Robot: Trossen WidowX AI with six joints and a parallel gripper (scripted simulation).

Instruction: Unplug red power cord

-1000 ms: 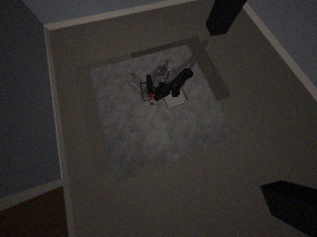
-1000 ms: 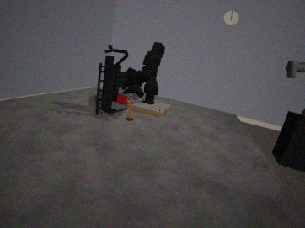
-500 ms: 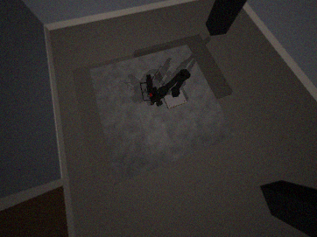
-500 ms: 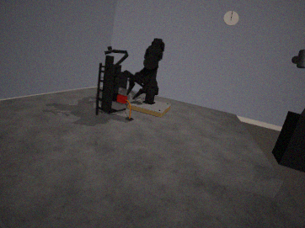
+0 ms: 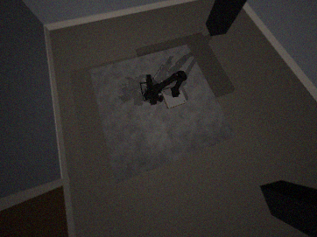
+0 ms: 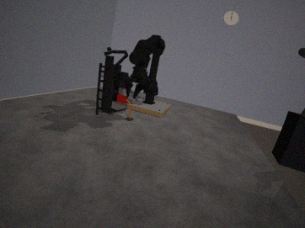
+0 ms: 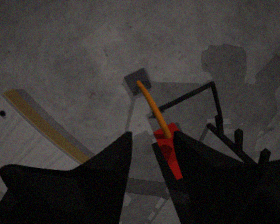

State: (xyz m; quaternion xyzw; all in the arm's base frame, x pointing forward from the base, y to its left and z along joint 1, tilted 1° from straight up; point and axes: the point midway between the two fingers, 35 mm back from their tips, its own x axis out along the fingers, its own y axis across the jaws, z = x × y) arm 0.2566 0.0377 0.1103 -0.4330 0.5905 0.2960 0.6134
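Now: the red plug 6 cm to the right of my gripper tip, 1 cm below it and 1 cm ahead of it.
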